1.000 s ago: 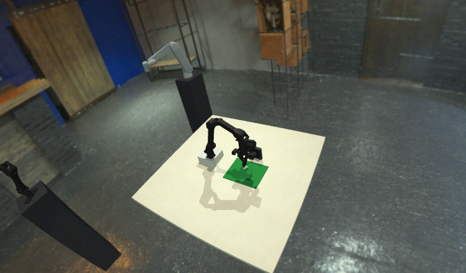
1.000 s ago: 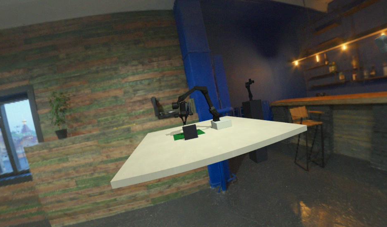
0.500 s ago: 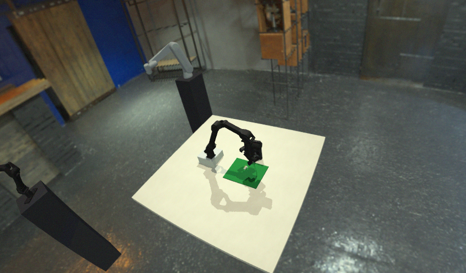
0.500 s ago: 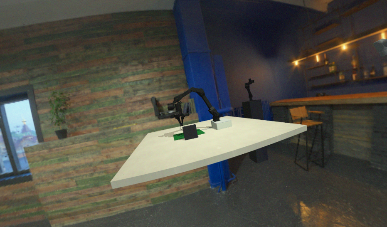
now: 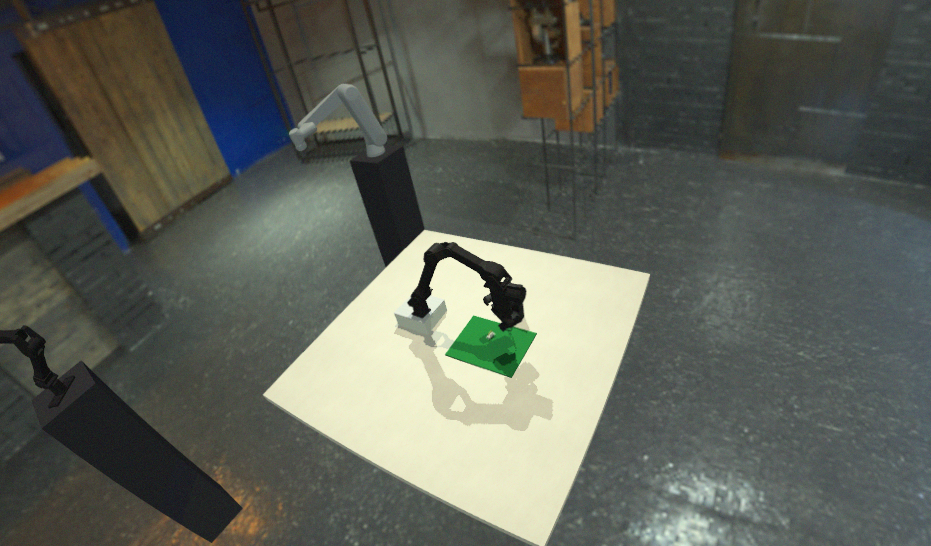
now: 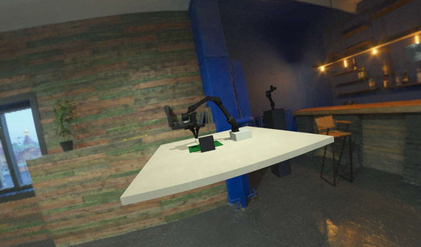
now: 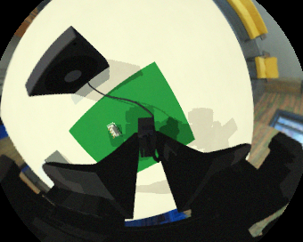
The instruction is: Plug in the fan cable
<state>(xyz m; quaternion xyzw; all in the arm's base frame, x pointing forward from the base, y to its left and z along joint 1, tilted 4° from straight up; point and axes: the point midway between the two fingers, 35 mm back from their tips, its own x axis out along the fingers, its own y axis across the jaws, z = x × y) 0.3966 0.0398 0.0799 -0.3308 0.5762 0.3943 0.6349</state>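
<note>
My gripper tip is now 13 cm above the green board, 6 cm past it and 3 cm to the left of it. Also, from my gripper tip: black plug (1 cm to the right, 1 cm below); then black fan box (15 cm to the left, 7 cm behind, 6 cm below); then pale header (12 cm below, 9 cm behind, 1 cm to the left).
</note>
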